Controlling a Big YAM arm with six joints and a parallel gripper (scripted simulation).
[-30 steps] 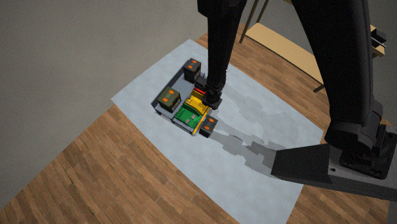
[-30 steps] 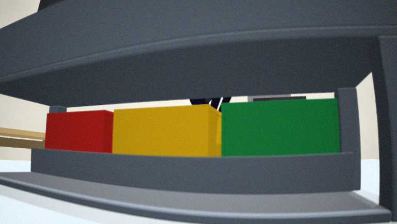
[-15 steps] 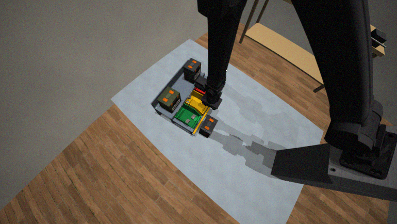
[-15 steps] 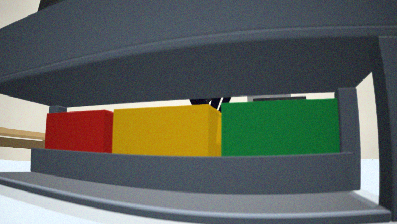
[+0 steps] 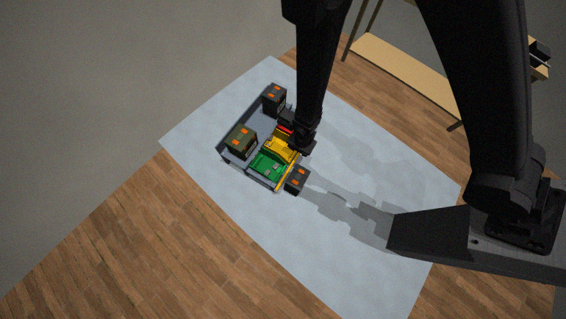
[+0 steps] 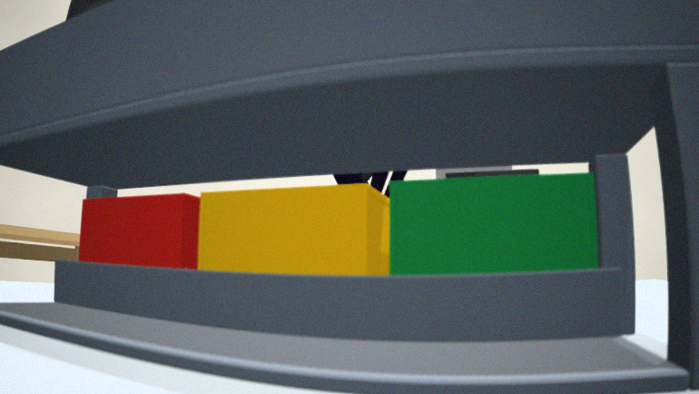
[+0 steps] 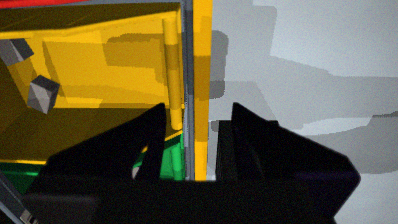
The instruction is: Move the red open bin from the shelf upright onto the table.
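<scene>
Right now my hand is 30 mm above the thin yellow rod. Round my hand: green bin 50 mm ahead, 140 mm to the left, 40 mm below; then yellow bin 90 mm ahead, 40 mm to the left, 40 mm below; then red open bin 140 mm ahead, 70 mm to the right, 40 mm below.
</scene>
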